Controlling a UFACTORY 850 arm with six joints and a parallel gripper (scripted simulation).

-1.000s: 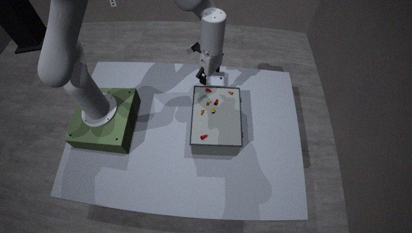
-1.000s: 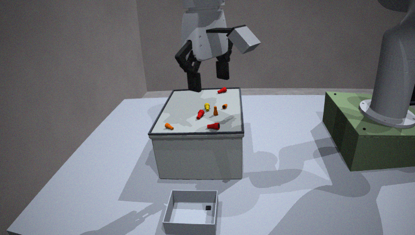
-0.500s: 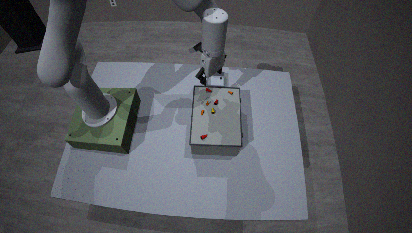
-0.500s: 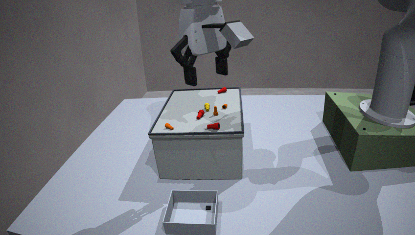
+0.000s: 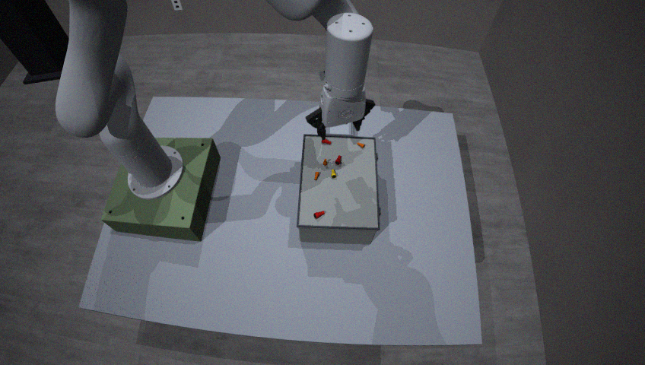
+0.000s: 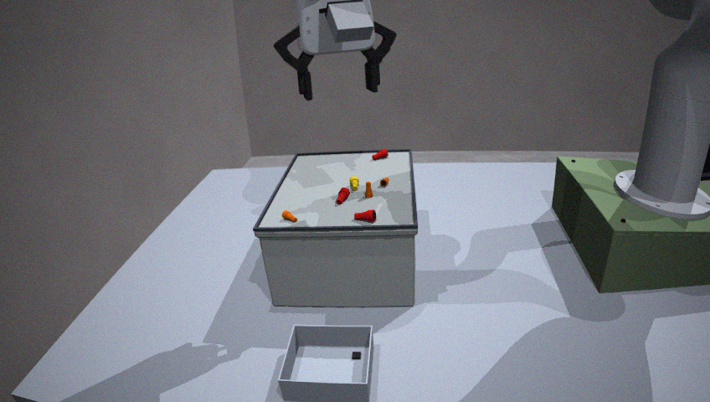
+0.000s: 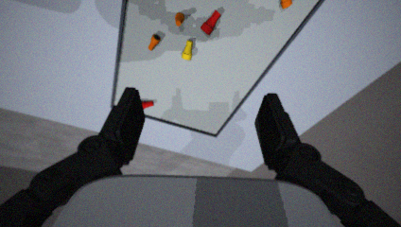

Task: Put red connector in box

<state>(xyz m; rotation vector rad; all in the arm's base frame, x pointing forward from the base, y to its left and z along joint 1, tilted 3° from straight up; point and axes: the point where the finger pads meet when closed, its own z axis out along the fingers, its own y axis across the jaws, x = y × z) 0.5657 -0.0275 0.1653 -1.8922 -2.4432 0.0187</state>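
Right now my hand is 1 cm past the yellow connector, 4 cm to the left of it and 16 cm above it. From my hand the other things lie so: tool case: 1 cm ahead, 5 cm to the right, 20 cm below.
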